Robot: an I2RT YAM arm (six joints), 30 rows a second.
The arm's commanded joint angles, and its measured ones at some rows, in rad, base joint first. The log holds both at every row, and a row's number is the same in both.
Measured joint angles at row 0:
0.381, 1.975, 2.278, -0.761, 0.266, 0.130
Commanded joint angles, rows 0 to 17:
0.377, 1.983, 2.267, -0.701, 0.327, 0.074
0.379, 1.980, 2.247, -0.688, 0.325, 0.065
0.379, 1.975, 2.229, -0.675, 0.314, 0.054
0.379, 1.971, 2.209, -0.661, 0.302, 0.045
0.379, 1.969, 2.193, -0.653, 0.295, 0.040
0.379, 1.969, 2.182, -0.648, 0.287, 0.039
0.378, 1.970, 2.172, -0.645, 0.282, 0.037
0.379, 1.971, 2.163, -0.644, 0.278, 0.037
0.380, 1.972, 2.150, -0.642, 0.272, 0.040
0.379, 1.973, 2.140, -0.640, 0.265, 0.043
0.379, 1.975, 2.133, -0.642, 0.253, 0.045
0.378, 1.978, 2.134, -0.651, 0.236, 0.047
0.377, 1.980, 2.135, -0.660, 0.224, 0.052
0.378, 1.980, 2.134, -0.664, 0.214, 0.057
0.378, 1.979, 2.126, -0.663, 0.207, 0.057
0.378, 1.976, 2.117, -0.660, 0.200, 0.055
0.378, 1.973, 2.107, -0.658, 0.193, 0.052
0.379, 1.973, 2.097, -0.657, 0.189, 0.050
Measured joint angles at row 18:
0.377, 1.979, 2.135, -0.641, 0.236, 0.059
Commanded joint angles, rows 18 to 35:
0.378, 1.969, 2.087, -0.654, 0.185, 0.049
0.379, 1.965, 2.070, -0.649, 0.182, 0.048
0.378, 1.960, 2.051, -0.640, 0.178, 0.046
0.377, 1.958, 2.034, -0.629, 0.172, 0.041
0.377, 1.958, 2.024, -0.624, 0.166, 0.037
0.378, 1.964, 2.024, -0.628, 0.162, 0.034
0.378, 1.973, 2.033, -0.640, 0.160, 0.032
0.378, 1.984, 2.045, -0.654, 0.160, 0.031
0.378, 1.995, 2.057, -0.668, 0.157, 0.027
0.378, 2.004, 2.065, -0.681, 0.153, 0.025
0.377, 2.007, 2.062, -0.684, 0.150, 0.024
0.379, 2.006, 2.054, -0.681, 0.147, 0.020
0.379, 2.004, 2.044, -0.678, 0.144, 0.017
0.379, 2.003, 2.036, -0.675, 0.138, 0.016
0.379, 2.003, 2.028, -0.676, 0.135, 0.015
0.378, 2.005, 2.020, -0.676, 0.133, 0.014
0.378, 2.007, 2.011, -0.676, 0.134, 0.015
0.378, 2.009, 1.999, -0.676, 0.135, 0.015
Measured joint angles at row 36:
0.376, 1.952, 2.062, -0.574, 0.189, 0.025
